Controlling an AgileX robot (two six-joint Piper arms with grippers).
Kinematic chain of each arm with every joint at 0, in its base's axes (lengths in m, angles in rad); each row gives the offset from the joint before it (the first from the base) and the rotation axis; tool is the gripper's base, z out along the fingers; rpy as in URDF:
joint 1: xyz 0 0 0.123 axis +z
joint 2: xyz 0 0 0 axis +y
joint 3: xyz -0.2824 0 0.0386 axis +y
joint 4: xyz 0.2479 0 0.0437 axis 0.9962 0 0.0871
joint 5: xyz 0 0 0 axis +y
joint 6: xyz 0.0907 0 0.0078 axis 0.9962 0 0.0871
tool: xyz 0 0 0 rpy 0 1.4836 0
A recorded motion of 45 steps. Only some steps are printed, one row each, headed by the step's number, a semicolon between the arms.
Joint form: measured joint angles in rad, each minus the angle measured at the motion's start. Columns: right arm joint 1, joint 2, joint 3, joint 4, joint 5, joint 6; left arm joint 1, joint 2, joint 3, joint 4, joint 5, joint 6.
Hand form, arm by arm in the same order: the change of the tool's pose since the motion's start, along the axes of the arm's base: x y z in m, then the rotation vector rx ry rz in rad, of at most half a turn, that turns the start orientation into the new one. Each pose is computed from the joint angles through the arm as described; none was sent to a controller.
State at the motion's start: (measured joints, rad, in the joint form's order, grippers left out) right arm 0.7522 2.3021 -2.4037 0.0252 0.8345 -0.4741; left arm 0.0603 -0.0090 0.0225 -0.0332 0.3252 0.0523
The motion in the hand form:
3: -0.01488 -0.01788 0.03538 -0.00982 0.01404 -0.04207; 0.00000 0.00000 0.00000 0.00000 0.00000 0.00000
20: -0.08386 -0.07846 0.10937 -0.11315 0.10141 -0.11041; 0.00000 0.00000 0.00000 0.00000 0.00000 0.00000
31: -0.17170 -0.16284 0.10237 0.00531 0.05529 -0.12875; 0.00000 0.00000 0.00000 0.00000 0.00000 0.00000
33: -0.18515 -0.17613 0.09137 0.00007 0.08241 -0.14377; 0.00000 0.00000 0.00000 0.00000 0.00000 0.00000
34: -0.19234 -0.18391 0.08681 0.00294 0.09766 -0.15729; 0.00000 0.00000 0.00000 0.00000 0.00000 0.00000
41: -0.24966 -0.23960 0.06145 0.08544 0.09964 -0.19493; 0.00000 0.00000 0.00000 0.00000 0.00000 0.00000
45: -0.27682 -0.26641 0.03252 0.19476 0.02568 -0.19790; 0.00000 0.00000 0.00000 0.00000 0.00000 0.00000
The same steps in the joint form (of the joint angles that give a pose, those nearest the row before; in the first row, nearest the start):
3: 0.0000 -0.0816 0.0001 -0.0417 0.0983 0.0543; 0.0000 0.0000 0.0000 0.0000 0.0000 0.0000
20: 0.0236 -0.3806 0.1564 -0.1206 0.3801 0.1301; 0.0000 0.0000 0.0000 0.0000 0.0000 0.0000
31: 0.0236 -0.9216 0.9014 -0.1216 0.0623 0.2044; 0.0000 0.0000 0.0000 0.0000 0.0000 0.0000
33: 0.0236 -0.9910 1.0021 -0.1232 0.0550 0.2281; 0.0000 0.0000 0.0000 0.0000 0.0000 0.0000
34: 0.0218 -1.0286 1.0495 -0.1239 0.0550 0.2462; 0.0000 0.0000 0.0000 0.0000 0.0000 0.0000
41: 0.0218 -1.3382 1.3664 -0.1257 -0.0063 0.3207; 0.0000 0.0000 0.0000 0.0000 0.0000 0.0000
45: 0.0217 -1.5334 1.5970 -0.1483 -0.1696 0.3678; 0.0000 0.0000 0.0000 0.0000 0.0000 0.0000

